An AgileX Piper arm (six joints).
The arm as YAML. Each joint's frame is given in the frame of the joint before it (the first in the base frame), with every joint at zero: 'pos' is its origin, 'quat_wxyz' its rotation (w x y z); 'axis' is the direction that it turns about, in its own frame. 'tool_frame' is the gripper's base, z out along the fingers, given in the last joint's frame.
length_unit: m
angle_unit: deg
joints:
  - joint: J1
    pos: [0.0, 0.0, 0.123]
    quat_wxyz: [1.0, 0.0, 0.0, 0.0]
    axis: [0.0, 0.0, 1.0]
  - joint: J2
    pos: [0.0, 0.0, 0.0]
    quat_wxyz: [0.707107, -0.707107, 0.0, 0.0]
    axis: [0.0, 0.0, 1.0]
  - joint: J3
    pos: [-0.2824, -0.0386, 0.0]
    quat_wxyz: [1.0, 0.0, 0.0, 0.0]
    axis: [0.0, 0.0, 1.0]
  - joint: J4
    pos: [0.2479, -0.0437, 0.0]
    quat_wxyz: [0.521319, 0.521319, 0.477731, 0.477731]
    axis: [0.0, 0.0, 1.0]
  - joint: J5
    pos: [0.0, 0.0, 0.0]
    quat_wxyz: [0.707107, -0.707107, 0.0, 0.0]
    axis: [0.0, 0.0, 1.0]
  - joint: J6
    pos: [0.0, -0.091, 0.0]
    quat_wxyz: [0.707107, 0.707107, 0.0, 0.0]
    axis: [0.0, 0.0, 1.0]
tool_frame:
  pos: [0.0, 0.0, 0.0]
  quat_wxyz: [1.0, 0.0, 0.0, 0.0]
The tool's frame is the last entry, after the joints.
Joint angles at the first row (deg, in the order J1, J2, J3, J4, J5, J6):
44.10 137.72 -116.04 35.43 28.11 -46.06
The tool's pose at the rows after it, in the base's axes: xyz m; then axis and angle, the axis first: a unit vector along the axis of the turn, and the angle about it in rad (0 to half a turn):
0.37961, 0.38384, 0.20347, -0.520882, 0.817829, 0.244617, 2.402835
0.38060, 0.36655, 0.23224, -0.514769, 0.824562, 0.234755, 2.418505
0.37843, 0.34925, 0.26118, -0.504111, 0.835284, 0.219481, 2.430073
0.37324, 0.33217, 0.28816, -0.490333, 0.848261, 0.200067, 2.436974
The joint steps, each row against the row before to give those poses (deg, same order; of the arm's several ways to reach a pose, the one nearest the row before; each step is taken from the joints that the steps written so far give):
-1.61 -3.34 0.01 -2.54 4.54 2.69
-1.46 -3.71 -0.01 -3.82 4.45 3.97
-1.10 -3.86 0.03 -4.49 4.16 4.86
-0.77 -3.93 0.43 -4.67 3.62 4.97

